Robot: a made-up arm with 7 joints.
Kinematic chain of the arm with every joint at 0, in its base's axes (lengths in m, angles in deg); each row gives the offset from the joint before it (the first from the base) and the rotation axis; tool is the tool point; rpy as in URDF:
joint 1: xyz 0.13 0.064 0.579 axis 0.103 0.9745 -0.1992
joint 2: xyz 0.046 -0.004 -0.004 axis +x
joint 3: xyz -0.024 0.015 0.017 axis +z
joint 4: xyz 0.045 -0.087 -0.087 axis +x
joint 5: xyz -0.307 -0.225 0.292 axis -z
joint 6: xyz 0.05 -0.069 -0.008 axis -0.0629 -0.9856 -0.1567
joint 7: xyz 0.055 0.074 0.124 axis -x
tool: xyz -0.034 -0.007 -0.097 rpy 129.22 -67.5 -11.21
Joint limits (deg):
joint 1: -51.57..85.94
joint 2: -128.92..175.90
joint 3: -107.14..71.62
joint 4: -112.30..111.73
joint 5: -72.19..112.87
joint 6: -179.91..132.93
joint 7: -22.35..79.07
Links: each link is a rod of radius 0.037 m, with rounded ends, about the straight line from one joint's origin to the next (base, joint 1, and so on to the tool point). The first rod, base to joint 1, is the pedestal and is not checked.
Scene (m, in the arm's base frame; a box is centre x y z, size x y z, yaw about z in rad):
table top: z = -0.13
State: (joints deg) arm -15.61 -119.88 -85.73 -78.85 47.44 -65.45 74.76
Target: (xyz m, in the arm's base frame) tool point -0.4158 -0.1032 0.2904
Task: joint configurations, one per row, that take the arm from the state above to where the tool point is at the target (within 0.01 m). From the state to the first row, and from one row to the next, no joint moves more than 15 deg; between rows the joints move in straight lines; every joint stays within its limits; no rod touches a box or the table.
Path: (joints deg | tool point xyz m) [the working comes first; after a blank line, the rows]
Joints at the target: 8.77 -128.92 -100.07 19.35 70.25 -68.36 79.07
Straight joint move there: clear.

1: -12.13 -121.17 -87.78 -64.82 50.70 -65.87 75.38 | 0.2425 0.2894 0.1596
2: -8.64 -122.46 -89.83 -50.79 53.96 -66.28 75.99 | 0.1081 0.2840 0.1188
3: -5.16 -123.75 -91.88 -36.77 57.22 -66.70 76.61 | -0.0295 0.2505 0.1032
4: -1.68 -125.05 -93.93 -22.74 60.48 -67.12 77.22 | -0.1601 0.1906 0.1145
5: 1.81 -126.34 -95.98 -8.71 63.73 -67.53 77.84 | -0.2738 0.1081 0.1521
6: 5.29 -127.63 -98.02 5.32 66.99 -67.95 78.45 | -0.3614 0.0080 0.2126
7: 8.77 -128.92 -100.07 19.35 70.25 -68.36 79.07 | -0.4158 -0.1032 0.2904

